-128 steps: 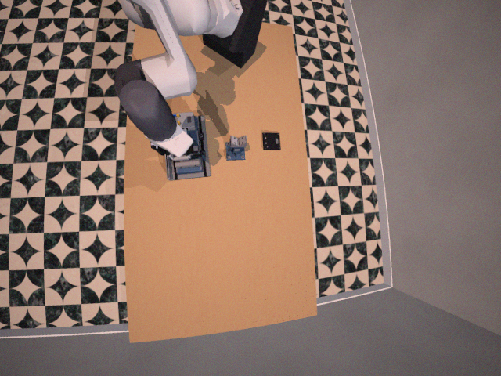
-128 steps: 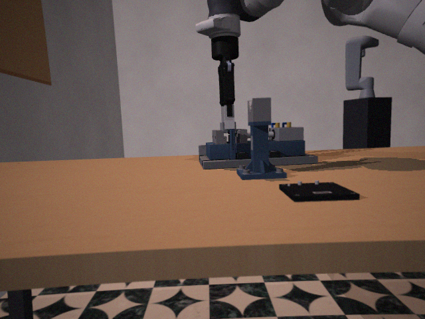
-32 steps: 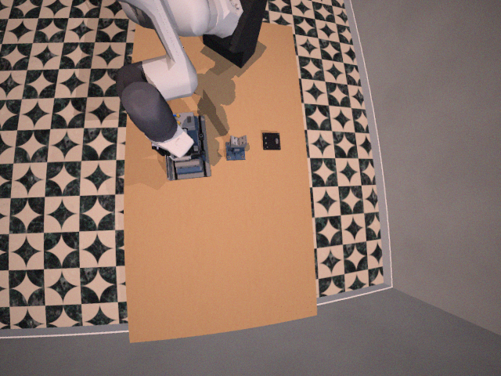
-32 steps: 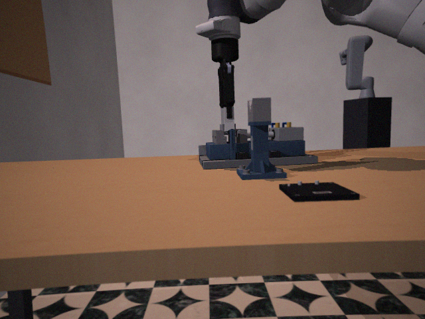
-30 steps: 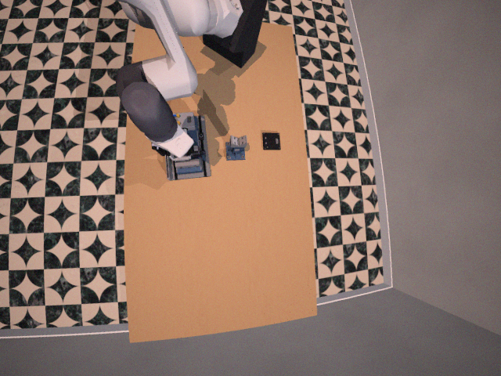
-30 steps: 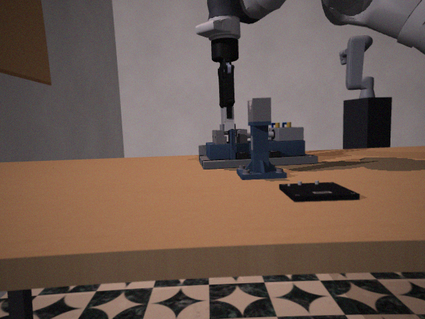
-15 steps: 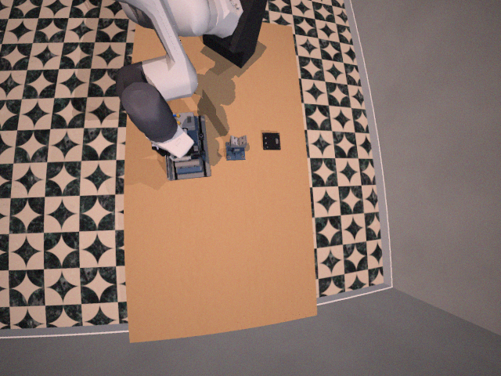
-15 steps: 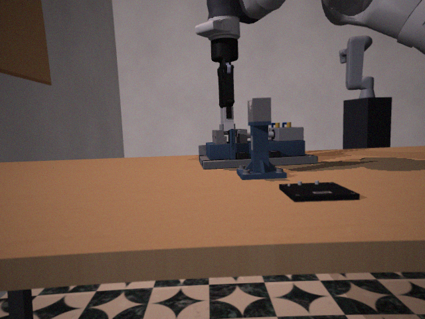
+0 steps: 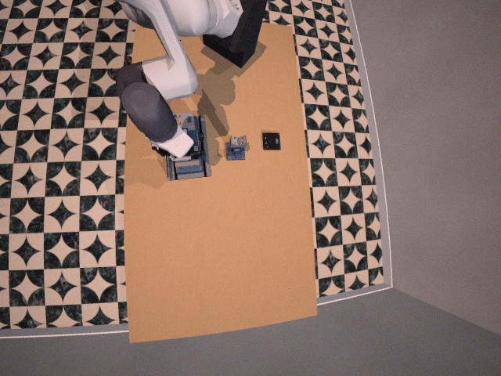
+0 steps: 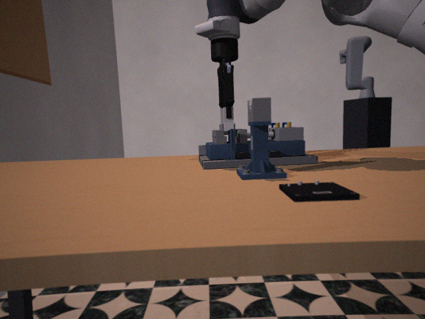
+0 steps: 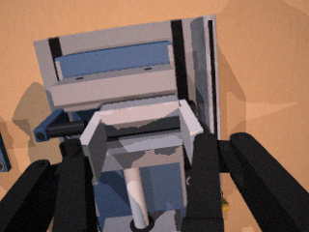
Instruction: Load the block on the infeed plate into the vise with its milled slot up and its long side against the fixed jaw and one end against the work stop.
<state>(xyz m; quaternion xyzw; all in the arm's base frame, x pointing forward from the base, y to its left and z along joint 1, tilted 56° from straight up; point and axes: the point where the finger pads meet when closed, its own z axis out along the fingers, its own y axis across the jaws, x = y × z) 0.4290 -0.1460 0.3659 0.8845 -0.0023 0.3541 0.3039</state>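
Now: hand 20 mm above the part. From my hand the other things lie so: fixed jaw: 50 mm below, 30 mm ahead, 10 mm to the left; then work stop: 60 mm to the left, 30 mm below, 20 mm ahead; then air cylinder rod: 80 mm behind, 50 mm below, 40 mm to the left.
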